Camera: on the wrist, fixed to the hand. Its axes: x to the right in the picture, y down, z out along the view.
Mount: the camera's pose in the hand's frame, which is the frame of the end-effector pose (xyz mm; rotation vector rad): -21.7 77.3 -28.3 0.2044 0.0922 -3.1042
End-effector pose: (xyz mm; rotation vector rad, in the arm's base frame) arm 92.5 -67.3 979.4 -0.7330 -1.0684 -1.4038
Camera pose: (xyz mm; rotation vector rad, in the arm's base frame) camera 175.4 -77.7 963.2 -1.1959 0.8061 1.3317
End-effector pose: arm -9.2 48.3 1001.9 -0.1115 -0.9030 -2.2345
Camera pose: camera 61.9 4.3 1018.0 -0.8382 0.1993 0.7313
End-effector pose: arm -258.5 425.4 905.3 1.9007 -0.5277 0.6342
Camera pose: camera -328.0 423.4 954.4 0.7056 2.2519 -1.2874
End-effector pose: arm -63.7 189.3 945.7 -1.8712 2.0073 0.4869
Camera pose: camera -140.1 200.0 981.8 -1.9891 -1.7705 -0.6707
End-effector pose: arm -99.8 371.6 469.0 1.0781 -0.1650 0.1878
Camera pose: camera -137.6 430.6 517.3 0.4178 1.6261 -2.4877
